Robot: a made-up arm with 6 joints. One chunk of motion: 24 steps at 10 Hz.
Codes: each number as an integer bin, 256 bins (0 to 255) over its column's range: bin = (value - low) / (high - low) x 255, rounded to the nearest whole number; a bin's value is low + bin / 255 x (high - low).
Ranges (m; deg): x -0.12..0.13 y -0.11..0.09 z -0.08..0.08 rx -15..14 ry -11..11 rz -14..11
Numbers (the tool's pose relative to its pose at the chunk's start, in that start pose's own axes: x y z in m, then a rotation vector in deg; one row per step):
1: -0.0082 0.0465 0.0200 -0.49 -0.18 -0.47
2: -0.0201 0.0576 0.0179 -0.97 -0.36 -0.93
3: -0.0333 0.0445 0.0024 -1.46 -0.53 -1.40
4: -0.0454 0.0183 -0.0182 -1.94 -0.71 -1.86
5: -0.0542 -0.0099 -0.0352 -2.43 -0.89 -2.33
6: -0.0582 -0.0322 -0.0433 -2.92 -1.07 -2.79
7: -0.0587 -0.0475 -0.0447 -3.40 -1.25 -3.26
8: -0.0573 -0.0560 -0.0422 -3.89 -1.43 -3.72
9: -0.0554 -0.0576 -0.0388 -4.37 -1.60 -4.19
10: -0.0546 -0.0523 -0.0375 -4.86 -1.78 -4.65
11: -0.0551 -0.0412 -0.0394 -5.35 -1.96 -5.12
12: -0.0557 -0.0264 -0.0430 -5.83 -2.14 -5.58
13: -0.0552 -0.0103 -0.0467 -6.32 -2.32 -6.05
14: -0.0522 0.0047 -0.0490 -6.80 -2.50 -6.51
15: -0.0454 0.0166 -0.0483 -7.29 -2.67 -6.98
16: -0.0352 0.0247 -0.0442 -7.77 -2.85 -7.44
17: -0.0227 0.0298 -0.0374 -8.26 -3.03 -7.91
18: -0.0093 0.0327 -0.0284 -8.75 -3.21 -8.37
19: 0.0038 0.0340 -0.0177 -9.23 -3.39 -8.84
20: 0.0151 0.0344 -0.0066 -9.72 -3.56 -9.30
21: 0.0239 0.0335 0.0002 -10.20 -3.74 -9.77
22: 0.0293 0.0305 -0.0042 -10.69 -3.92 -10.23
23: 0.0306 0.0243 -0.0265 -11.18 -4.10 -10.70
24: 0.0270 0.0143 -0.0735 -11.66 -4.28 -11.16
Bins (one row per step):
1: 114 200 159 128 125 138
2: 102 214 156 123 123 133
3: 88 197 131 119 121 129
4: 76 164 98 115 119 124
5: 67 128 71 111 117 119
6: 63 99 58 106 115 114
7: 63 80 56 102 113 110
8: 64 69 60 98 111 105
9: 66 67 66 93 109 100
10: 67 74 68 89 107 95
11: 66 88 65 85 105 91
12: 66 107 59 81 103 86
13: 66 127 53 76 101 81
14: 69 146 49 72 99 76
15: 76 161 51 68 97 72
16: 86 172 57 64 94 67
17: 99 178 68 59 92 62
18: 113 182 82 55 90 57
19: 126 184 99 51 88 53
20: 138 184 117 46 86 48
21: 147 183 128 42 84 43
22: 152 179 121 38 82 38
23: 154 171 85 34 80 34
24: 150 158 10 29 78 29

